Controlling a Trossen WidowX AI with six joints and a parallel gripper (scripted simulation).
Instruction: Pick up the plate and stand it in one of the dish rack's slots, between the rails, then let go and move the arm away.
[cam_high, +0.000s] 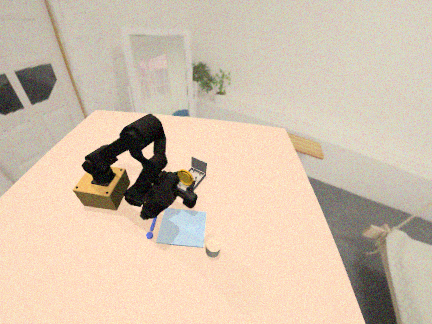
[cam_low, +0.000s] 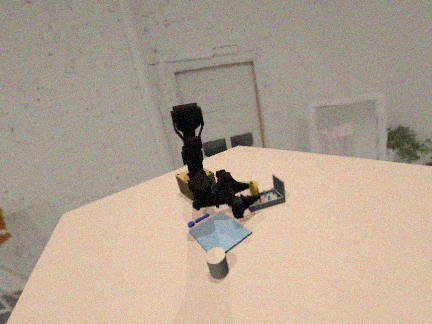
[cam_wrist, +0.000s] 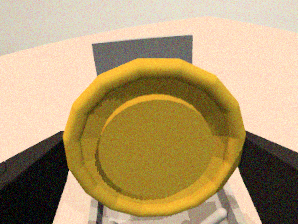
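Right now the yellow plate is 10 mm to the right of my gripper tip. Also, from my gripper tip: blue spoon (210 mm to the right, 80 mm behind, 50 mm below); then grey dish rack (30 mm below, 20 mm to the left, 10 mm ahead); then light blue mat (180 mm to the right, 50 mm below, 20 mm ahead).
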